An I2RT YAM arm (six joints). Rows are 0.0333 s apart.
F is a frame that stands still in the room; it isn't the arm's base.
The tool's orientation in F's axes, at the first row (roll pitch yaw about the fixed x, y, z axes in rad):
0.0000 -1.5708 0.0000
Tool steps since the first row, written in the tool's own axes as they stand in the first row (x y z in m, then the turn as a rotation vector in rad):
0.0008 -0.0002 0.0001 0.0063 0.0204 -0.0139
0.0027 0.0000 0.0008 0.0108 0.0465 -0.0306
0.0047 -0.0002 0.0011 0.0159 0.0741 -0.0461
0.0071 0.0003 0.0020 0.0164 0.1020 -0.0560
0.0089 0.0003 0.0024 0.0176 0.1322 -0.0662
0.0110 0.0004 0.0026 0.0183 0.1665 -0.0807
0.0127 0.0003 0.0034 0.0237 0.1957 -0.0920
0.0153 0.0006 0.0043 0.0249 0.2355 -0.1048
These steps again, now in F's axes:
-0.0001 -0.0002 0.0008 0.0139 0.0204 0.0063
-0.0008 0.0000 0.0027 0.0306 0.0465 0.0108
-0.0011 -0.0002 0.0047 0.0461 0.0741 0.0159
-0.0020 0.0003 0.0071 0.0560 0.1020 0.0164
-0.0024 0.0003 0.0089 0.0662 0.1322 0.0176
-0.0026 0.0004 0.0110 0.0807 0.1665 0.0183
-0.0034 0.0003 0.0127 0.0920 0.1957 0.0237
-0.0043 0.0006 0.0153 0.1048 0.2355 0.0249

